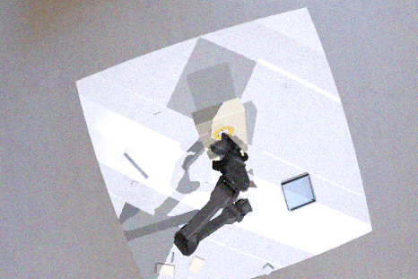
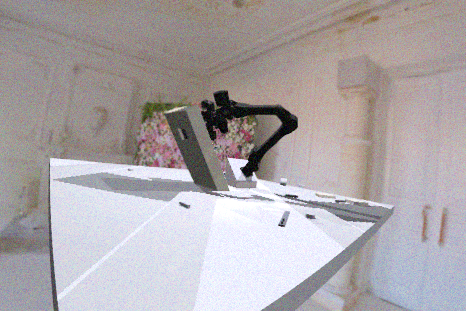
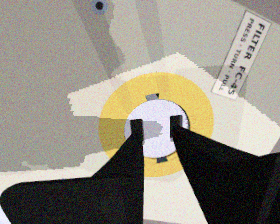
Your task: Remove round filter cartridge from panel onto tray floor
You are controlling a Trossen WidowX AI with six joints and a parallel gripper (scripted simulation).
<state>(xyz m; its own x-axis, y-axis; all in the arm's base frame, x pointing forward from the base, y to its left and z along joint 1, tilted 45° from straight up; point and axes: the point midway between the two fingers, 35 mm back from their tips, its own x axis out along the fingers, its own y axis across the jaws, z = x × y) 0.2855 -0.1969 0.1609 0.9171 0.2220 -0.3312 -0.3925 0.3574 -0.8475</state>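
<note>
My gripper tip is now 20 mm short of the round filter cartridge and 10 mm above it. Round my gripper tip: cream service panel (90 mm below, 30 mm behind); blue-grey square tray (440 mm behind, 240 mm to the right, 240 mm below).
</note>
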